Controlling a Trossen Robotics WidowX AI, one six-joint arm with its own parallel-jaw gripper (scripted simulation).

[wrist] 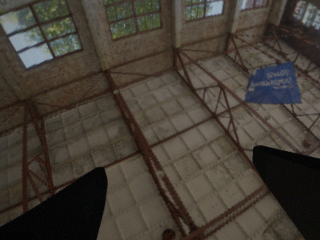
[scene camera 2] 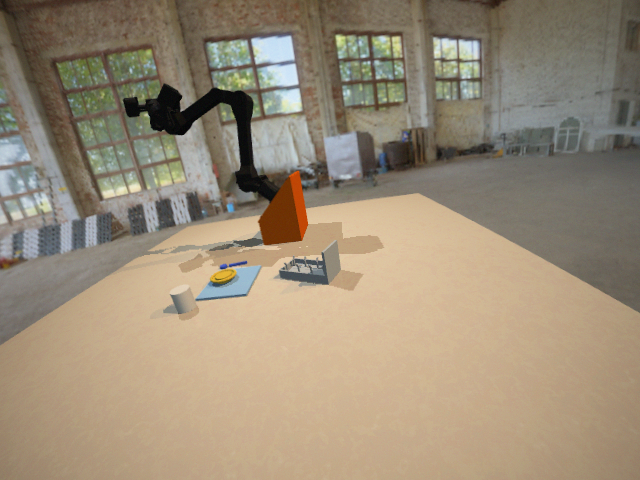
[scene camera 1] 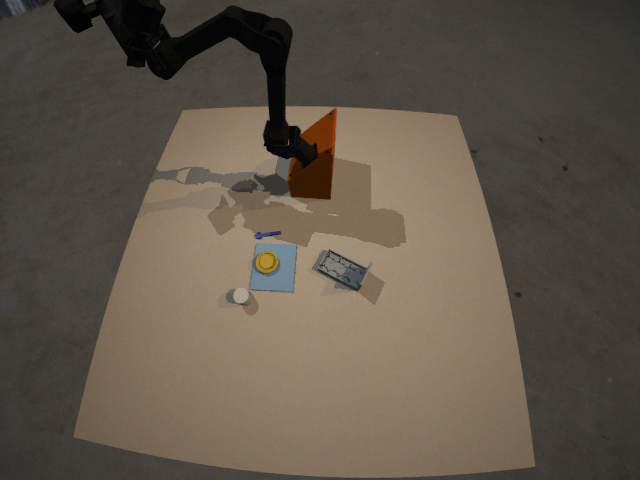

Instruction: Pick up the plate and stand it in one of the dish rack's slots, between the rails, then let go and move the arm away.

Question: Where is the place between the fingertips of the gripper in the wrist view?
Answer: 181,165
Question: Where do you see a grey dish rack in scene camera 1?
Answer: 352,274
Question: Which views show the grey dish rack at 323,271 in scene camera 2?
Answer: Scene camera 2 and scene camera 1 only.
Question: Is the gripper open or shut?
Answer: Open.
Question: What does the gripper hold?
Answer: Nothing.
